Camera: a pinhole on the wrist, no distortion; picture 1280 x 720 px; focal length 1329.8 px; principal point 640.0 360.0 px. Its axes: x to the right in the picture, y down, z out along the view. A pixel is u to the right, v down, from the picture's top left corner.
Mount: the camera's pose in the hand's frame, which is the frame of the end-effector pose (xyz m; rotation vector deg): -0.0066 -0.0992 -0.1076 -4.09 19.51 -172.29
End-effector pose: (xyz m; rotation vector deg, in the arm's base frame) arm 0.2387 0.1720 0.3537 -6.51 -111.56 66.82
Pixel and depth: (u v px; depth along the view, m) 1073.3 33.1 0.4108
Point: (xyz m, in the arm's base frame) 0.1314 -0.1659 0.2909
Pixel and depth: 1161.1 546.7 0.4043
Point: 0.2145 -0.2281 0.4123
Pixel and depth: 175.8 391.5 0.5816
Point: -0.1525 -0.1504 0.5648
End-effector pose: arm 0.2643 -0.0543 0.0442 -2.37 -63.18 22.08
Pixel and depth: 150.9 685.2 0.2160
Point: 0.2761 -0.2145 0.2045
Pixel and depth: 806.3 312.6 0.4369
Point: 0.0200 -0.2910 0.2020
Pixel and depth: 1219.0 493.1 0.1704
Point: 0.2335 -0.2365 0.0475
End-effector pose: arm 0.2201 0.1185 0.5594 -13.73 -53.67 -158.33
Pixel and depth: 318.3 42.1 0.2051
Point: 0.1580 0.2440 0.5972
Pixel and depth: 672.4 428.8 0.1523
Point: 0.1883 0.2516 0.5083
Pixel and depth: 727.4 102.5 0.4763
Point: 0.2409 0.4454 0.7830
